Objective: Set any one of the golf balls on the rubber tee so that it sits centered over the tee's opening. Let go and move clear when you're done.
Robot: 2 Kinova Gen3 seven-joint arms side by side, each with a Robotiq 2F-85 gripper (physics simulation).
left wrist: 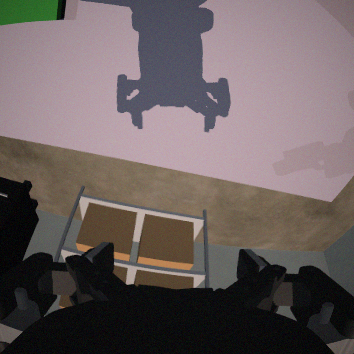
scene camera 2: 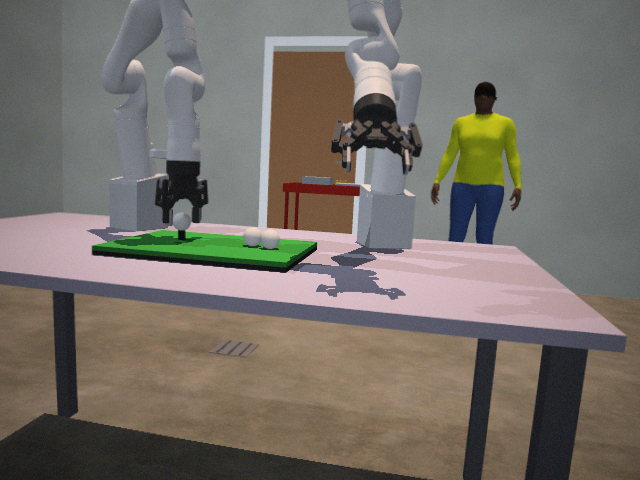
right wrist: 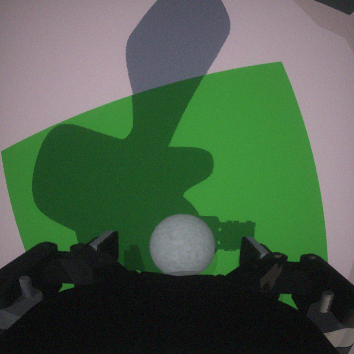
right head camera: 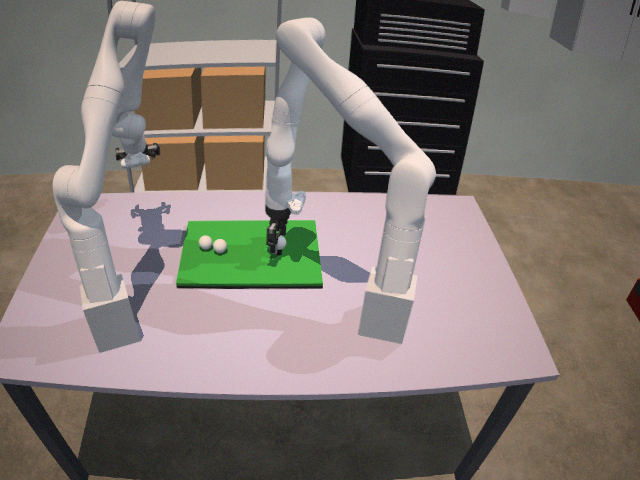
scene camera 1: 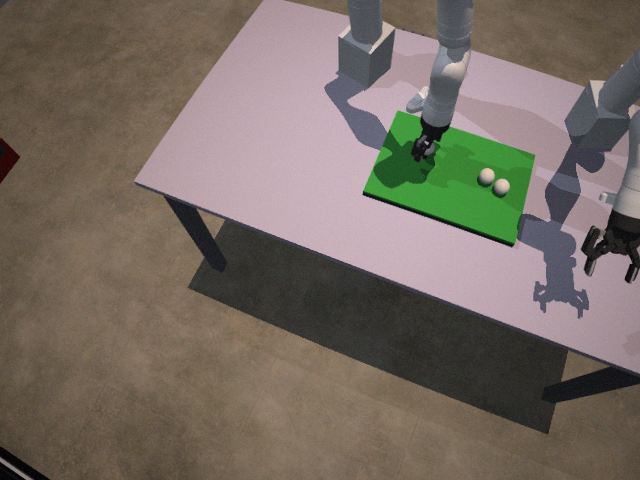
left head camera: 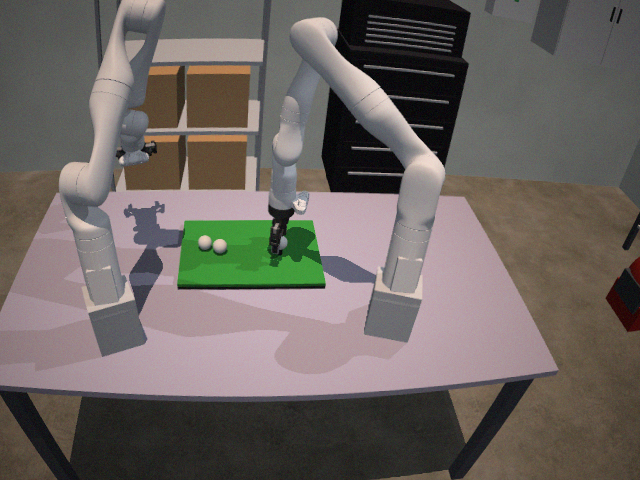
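Seen in the pictures: left gripper, fingertip midpoint: (left wrist: 175,261) (scene camera 2: 377,169) (scene camera 1: 607,278); right gripper, fingertip midpoint: (scene camera 2: 182,224) (right wrist: 178,248) (right head camera: 278,243) (scene camera 1: 427,150) (left head camera: 278,243); left arm's base, origin of the base link: (scene camera 2: 387,190) (right head camera: 102,291) (scene camera 1: 613,99) (left head camera: 107,293); right arm's base, origin of the base link: (scene camera 2: 139,176) (right head camera: 392,282) (scene camera 1: 366,31) (left head camera: 399,282).
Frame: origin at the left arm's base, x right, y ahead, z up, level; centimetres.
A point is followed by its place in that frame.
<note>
A white golf ball (scene camera 2: 181,221) @(x 49.6, y 23.5, z -8.7 cm) (right wrist: 182,245) @(x 50.7, y 21.2, z -6.9 cm) (left head camera: 282,242) @(x 50.2, y 19.9, z -7.6 cm) (right head camera: 281,242) @(x 50.4, y 19.9, z -7.6 cm) rests on top of the black rubber tee (scene camera 2: 181,235) @(x 49.9, y 22.3, z -12.1 cm), which stands upright on the green mat. In scene camera 2 the ball looks about centered over the tee; the tee's opening is hidden under it. My right gripper (scene camera 2: 181,219) @(x 49.8, y 21.9, z -9.6 cm) (right wrist: 178,248) @(x 49.8, y 21.9, z -9.6 cm) is open, its fingers apart on both sides of that ball with gaps. Two more golf balls (scene camera 2: 252,236) @(x 32.6, y 28.0, z -10.7 cm) (scene camera 2: 270,239) @(x 28.3, y 30.5, z -10.8 cm) (left head camera: 205,242) @(x 28.6, y 26.8, z -9.8 cm) (left head camera: 219,246) @(x 32.4, y 24.3, z -9.9 cm) lie close together on the mat. My left gripper (scene camera 2: 377,167) @(x 9.1, y 57.3, z 5.1 cm) (scene camera 1: 610,273) @(x 9.1, y 57.3, z 5.1 cm) is open and empty, high beyond the mat.
The green mat (left head camera: 206,276) @(x 27.0, y 15.8, z -13.2 cm) (scene camera 1: 439,211) @(x 44.3, y 38.1, z -13.2 cm) (scene camera 2: 206,257) @(x 39.8, y 40.6, z -13.6 cm) lies on the pinkish table (left head camera: 232,356) @(x 28.8, y -12.4, z -15.2 cm) (scene camera 2: 248,284) @(x 29.4, y 54.8, z -15.2 cm). Both arm bases stand on the table. A shelf rack, a black drawer cabinet (left head camera: 398,113) and a person (scene camera 2: 484,149) are away from the table.
</note>
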